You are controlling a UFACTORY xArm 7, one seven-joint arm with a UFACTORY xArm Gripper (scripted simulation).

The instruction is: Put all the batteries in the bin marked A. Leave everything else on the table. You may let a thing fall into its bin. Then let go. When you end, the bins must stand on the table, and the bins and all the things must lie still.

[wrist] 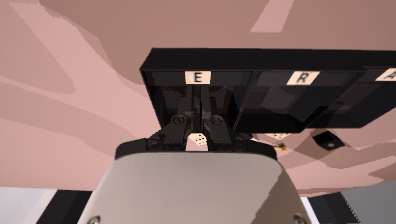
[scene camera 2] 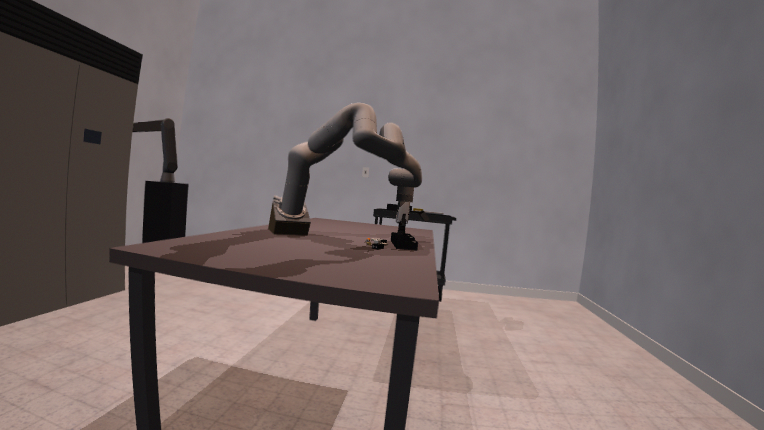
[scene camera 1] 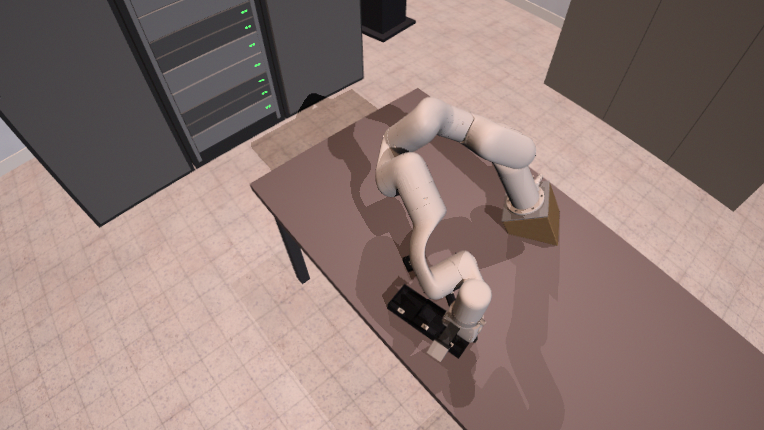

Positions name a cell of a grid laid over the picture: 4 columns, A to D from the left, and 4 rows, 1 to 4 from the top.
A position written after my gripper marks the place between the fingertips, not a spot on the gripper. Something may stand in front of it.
Note:
In view: my gripper (scene camera 1: C4) and a black bin row (scene camera 1: C3).
The black bin row also shows in the wrist view (wrist: C2). My gripper is seen too in the wrist view (wrist: B2).

